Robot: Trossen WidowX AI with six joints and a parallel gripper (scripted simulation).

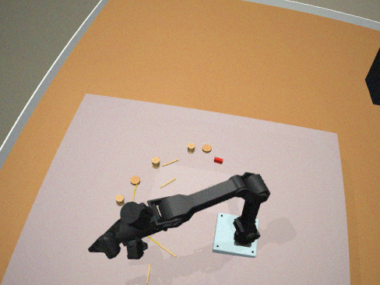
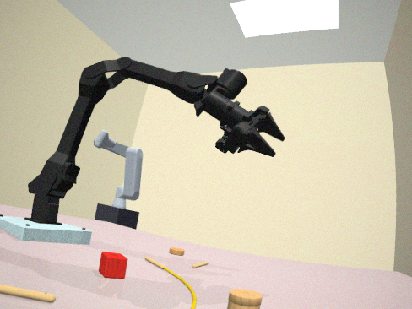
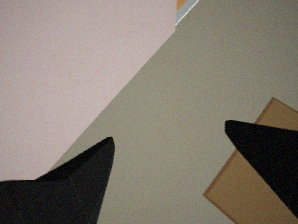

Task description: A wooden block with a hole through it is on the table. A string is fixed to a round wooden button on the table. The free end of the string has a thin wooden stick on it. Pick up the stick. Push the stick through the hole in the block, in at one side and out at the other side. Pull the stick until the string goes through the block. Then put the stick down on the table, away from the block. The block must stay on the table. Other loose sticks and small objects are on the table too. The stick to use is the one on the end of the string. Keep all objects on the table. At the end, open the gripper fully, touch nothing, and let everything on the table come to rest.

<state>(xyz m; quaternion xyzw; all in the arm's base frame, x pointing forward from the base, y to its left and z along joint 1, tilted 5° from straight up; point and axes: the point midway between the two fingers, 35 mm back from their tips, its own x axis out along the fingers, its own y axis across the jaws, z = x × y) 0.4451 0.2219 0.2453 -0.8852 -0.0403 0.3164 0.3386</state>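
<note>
The red block is 160 mm behind my gripper tip, 280 mm to the right of it and 280 mm below it. The rest, counted from my gripper tip: round button (420 mm to the right, 280 mm below).
</note>
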